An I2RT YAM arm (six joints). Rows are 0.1 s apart.
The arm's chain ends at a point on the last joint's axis. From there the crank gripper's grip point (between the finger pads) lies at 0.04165 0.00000 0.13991 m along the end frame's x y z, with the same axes.
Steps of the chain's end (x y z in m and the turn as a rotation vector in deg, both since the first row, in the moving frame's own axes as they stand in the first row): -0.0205, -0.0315, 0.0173, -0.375, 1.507, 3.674; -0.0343, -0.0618, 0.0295, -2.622, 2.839, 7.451; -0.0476, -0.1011, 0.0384, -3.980, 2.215, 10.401; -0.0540, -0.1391, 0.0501, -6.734, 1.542, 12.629; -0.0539, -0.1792, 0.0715, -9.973, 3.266, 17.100; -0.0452, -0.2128, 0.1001, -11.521, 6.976, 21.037; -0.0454, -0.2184, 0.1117, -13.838, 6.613, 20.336
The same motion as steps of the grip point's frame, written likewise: -0.0170, -0.0278, 0.0161, -0.375, 1.507, 3.674; -0.0282, -0.0496, 0.0270, -2.622, 2.839, 7.451; -0.0438, -0.0835, 0.0361, -3.980, 2.215, 10.401; -0.0531, -0.1134, 0.0474, -6.734, 1.542, 12.629; -0.0516, -0.1422, 0.0658, -9.973, 3.266, 17.100; -0.0369, -0.1682, 0.0899, -11.521, 6.976, 21.037; -0.0385, -0.1692, 0.1004, -13.838, 6.613, 20.336
